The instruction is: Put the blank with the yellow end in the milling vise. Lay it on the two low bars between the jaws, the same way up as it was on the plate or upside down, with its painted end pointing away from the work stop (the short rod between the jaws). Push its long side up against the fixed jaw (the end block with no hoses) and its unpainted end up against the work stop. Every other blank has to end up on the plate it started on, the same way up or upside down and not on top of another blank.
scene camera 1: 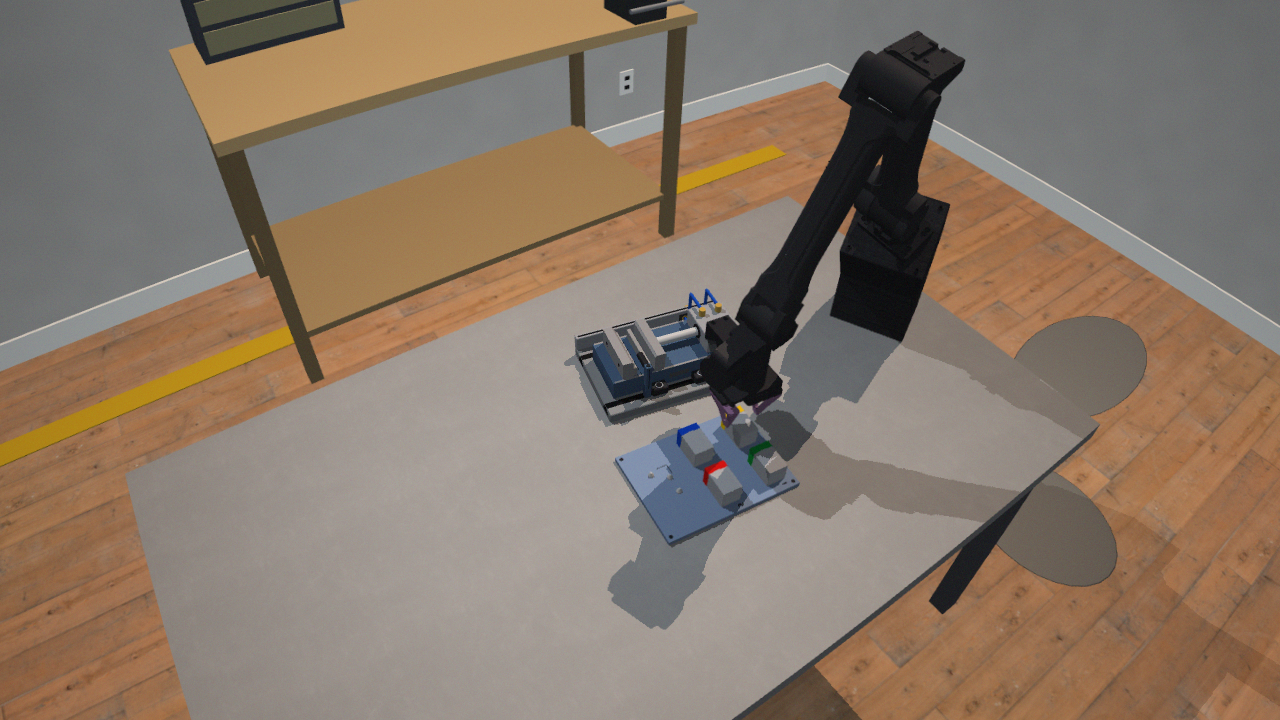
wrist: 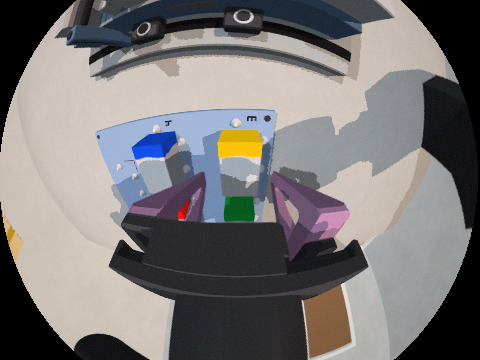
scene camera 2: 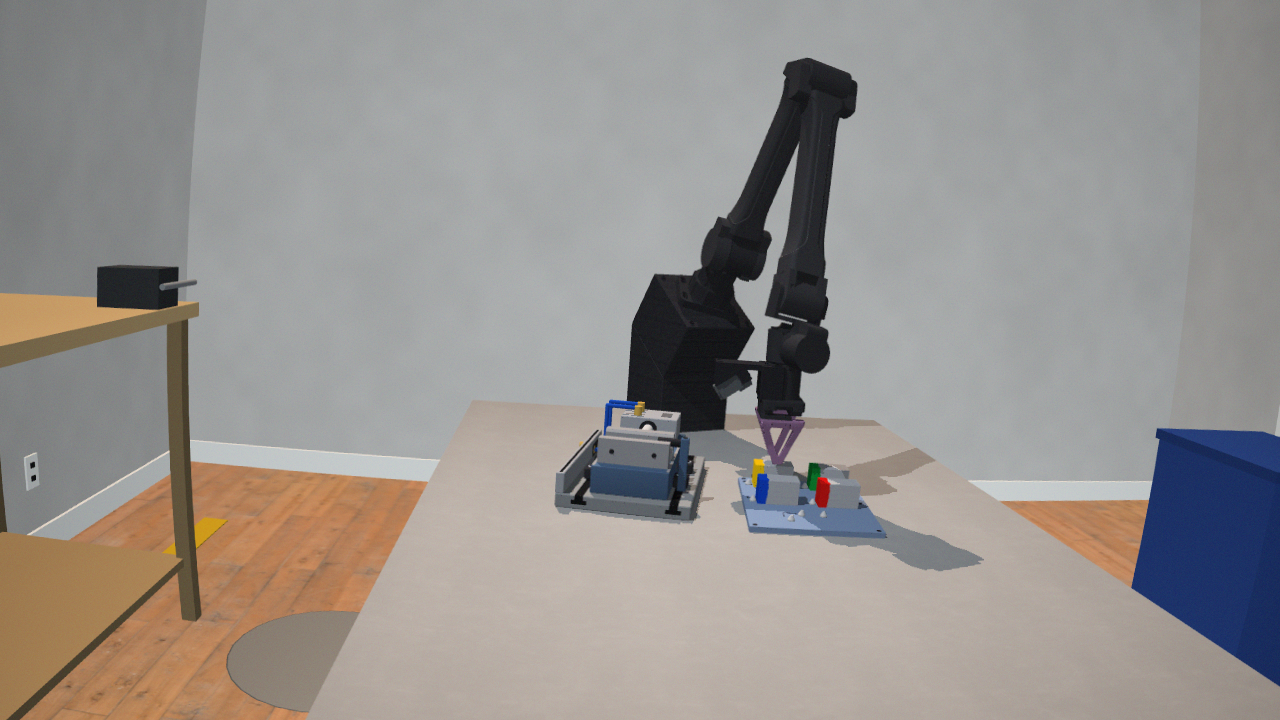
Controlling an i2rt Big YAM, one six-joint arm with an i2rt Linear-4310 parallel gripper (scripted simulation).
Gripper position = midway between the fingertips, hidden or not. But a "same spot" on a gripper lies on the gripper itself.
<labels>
gripper: scene camera 1 740,419; wrist; scene camera 2
blue-ended blank: scene camera 1 695,445; wrist; scene camera 2
same spot on blue-ended blank: (wrist: pixel 157 155) = (scene camera 2: pixel 766 475)
same spot on gripper: (wrist: pixel 213 249) = (scene camera 2: pixel 758 407)
</labels>
